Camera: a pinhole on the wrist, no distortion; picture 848 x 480 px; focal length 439.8 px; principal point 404.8 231.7 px. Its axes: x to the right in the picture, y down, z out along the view. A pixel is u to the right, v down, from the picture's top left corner.
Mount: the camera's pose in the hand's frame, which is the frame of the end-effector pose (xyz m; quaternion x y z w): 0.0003 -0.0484 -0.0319 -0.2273 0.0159 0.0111 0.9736
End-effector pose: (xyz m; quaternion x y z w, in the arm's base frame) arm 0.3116 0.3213 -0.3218 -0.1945 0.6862 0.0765 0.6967
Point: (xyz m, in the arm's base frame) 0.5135 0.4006 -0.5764
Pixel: 791.6 166.1
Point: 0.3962 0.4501 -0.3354
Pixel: 388.8 345.0
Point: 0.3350 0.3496 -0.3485
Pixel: 509.1 395.9
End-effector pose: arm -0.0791 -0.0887 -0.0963 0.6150 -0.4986 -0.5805 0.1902
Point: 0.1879 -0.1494 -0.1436
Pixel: behind the camera
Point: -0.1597 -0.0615 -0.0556
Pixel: 299.7 378.8
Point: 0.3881 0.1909 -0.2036
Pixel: behind the camera
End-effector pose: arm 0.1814 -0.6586 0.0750 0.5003 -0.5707 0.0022 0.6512
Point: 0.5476 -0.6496 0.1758
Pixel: behind the camera
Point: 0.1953 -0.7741 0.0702
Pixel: outside the picture
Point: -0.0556 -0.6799 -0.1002
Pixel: 27.0 141.3
